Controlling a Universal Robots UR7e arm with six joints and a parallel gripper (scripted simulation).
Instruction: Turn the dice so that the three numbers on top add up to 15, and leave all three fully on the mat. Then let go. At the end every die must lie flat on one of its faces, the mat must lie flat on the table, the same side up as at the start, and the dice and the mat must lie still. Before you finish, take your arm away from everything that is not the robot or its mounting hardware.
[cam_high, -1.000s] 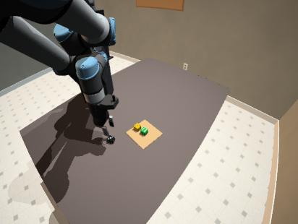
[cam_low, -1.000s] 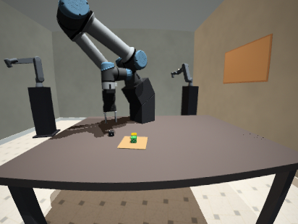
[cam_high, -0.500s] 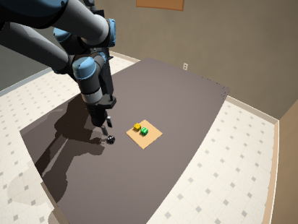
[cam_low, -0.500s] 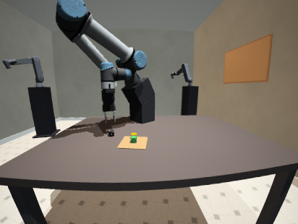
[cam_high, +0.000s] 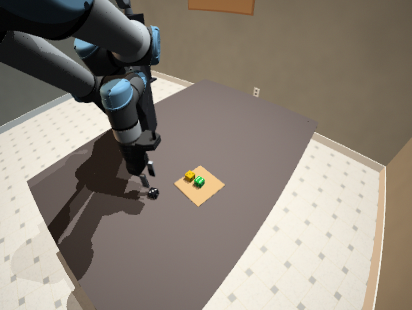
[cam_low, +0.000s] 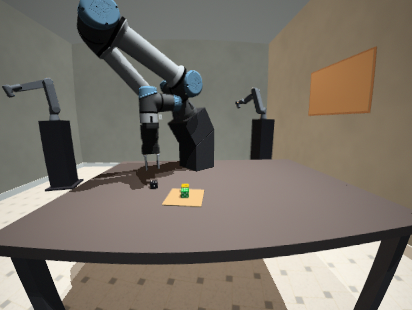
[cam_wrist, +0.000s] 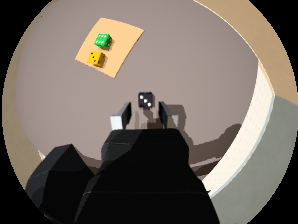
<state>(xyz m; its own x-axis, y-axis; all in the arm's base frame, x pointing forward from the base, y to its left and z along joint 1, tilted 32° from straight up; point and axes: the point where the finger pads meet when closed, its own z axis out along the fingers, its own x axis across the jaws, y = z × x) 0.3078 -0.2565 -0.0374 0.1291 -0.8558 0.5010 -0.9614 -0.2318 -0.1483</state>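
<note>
Now: hand 90 mm above the black die. Round my hand: yellow die 130 mm to the left, 90 mm below, 90 mm ahead; green die 130 mm ahead, 120 mm to the left, 90 mm below; tan mat 130 mm ahead, 120 mm to the left, 110 mm below.
</note>
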